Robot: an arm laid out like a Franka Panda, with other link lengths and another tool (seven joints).
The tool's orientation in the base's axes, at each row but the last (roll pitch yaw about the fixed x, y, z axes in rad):
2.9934, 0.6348, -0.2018
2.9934, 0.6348, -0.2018
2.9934, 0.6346, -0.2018
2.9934, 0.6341, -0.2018
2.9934, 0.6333, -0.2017
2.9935, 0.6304, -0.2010
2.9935, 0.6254, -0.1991
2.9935, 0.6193, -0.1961
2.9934, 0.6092, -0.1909
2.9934, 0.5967, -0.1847
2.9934, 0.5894, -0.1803
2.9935, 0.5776, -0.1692
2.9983, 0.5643, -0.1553
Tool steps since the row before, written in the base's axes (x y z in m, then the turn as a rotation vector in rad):
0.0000, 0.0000, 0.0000, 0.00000, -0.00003, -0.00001
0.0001, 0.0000, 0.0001, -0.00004, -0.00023, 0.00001
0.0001, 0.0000, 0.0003, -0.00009, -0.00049, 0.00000
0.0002, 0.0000, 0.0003, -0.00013, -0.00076, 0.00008
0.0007, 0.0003, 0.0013, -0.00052, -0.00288, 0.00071
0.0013, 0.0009, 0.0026, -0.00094, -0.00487, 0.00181
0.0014, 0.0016, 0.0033, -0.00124, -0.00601, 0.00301
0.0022, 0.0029, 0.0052, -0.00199, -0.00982, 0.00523
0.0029, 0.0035, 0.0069, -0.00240, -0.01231, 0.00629
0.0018, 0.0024, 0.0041, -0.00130, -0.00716, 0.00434
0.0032, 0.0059, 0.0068, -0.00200, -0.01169, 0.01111
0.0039, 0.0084, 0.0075, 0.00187, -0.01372, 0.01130
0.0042, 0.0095, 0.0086, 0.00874, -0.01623, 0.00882
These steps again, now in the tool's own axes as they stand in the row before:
0.0000, 0.0000, 0.0000, 0.00001, 0.00003, 0.00001
0.0000, 0.0000, -0.0001, 0.00000, 0.00023, 0.00002
-0.0001, 0.0000, -0.0003, 0.00001, 0.00049, 0.00007
0.0000, 0.0000, -0.0004, -0.00003, 0.00077, 0.00004
-0.0003, -0.0002, -0.0015, -0.00037, 0.00298, -0.00017
-0.0006, -0.0007, -0.0029, -0.00103, 0.00513, -0.00074
-0.0011, -0.0013, -0.0035, -0.00178, 0.00643, -0.00149
-0.0017, -0.0025, -0.0056, -0.00307, 0.01053, -0.00271
-0.0022, -0.0029, -0.0074, -0.00362, 0.01316, -0.00324
-0.0012, -0.0020, -0.0045, -0.00241, 0.00773, -0.00250
-0.0020, -0.0053, -0.0077, -0.00607, 0.01310, -0.00745
-0.0021, -0.0077, -0.0088, -0.00269, 0.01480, -0.00966
-0.0023, -0.0087, -0.0100, 0.00470, 0.01645, -0.01118

